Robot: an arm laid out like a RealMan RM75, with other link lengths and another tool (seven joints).
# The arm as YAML. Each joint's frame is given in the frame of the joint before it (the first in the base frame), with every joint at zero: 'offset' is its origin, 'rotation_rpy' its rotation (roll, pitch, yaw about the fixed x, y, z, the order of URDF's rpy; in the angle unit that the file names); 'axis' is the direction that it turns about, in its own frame. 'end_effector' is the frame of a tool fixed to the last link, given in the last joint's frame.
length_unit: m
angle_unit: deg
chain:
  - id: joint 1
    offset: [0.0, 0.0, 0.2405]
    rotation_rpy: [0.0, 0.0, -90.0]
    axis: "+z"
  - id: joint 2
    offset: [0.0, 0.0, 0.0]
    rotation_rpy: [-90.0, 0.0, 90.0]
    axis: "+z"
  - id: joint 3
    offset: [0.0, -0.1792, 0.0]
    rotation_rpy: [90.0, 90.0, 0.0]
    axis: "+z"
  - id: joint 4
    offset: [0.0, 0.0, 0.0]
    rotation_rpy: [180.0, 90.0, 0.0]
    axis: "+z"
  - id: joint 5
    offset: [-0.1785, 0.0, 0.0]
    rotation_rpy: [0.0, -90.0, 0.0]
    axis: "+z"
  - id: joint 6
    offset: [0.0, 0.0, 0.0]
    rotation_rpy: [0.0, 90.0, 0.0]
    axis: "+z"
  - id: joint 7
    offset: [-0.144, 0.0, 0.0]
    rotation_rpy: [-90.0, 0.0, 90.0]
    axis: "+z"
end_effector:
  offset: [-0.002, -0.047, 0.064]
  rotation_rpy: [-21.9, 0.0, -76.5]
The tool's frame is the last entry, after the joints.
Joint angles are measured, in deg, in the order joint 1, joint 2, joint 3, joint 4, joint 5, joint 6, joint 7. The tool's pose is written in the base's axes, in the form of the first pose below.
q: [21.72 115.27 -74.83 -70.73 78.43 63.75 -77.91]
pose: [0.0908 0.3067 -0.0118 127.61 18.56 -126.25]
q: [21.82 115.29 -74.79 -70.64 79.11 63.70 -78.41]
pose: [0.0886 0.3070 -0.0112 127.11 18.44 -125.96]
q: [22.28 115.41 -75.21 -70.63 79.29 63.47 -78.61]
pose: [0.0850 0.3070 -0.0128 127.15 18.32 -125.21]
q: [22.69 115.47 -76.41 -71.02 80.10 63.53 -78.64]
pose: [0.0776 0.3037 -0.0161 127.32 17.37 -123.79]
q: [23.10 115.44 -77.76 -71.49 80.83 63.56 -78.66]
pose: [0.0705 0.2999 -0.0195 127.67 16.49 -122.22]
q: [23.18 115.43 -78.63 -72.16 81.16 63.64 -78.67]
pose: [0.0661 0.2970 -0.0213 127.95 16.08 -121.05]
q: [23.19 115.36 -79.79 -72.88 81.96 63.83 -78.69]
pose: [0.0604 0.2926 -0.0234 128.11 15.22 -119.76]
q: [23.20 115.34 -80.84 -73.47 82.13 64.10 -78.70]
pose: [0.0572 0.2881 -0.0263 128.76 14.59 -118.50]
